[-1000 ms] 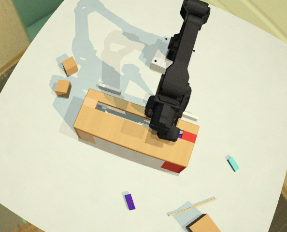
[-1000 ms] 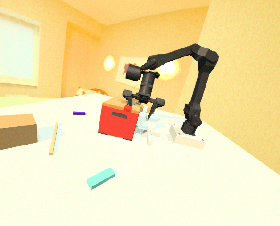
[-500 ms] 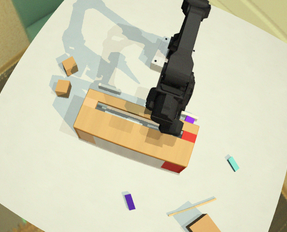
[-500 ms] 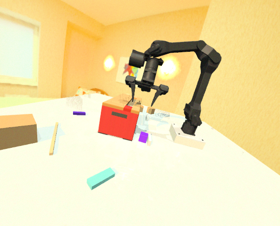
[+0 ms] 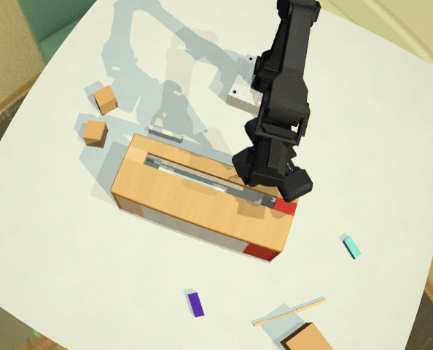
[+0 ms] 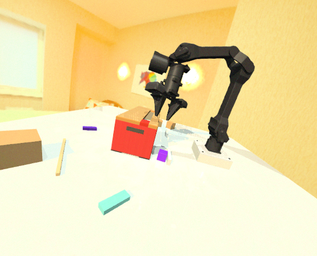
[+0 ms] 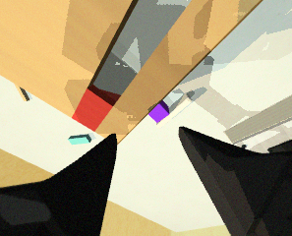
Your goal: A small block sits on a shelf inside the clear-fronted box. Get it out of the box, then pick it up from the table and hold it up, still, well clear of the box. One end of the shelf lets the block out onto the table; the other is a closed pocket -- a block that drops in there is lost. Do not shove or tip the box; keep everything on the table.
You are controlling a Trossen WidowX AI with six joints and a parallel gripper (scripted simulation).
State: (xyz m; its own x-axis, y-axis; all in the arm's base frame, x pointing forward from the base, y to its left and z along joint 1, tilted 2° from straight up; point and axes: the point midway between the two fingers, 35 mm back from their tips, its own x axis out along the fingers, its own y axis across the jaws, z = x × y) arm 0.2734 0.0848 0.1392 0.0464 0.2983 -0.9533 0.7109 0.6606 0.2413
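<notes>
My gripper tip is 4 cm past the purple block, 3 cm to the right of it and 13 cm above it. From my gripper tip the other things lie so: purple bar 31 cm ahead, 6 cm to the right, 14 cm below; then teal bar 5 cm ahead, 26 cm to the left, 14 cm below; then wooden stick 26 cm ahead, 16 cm to the left, 14 cm below.
</notes>
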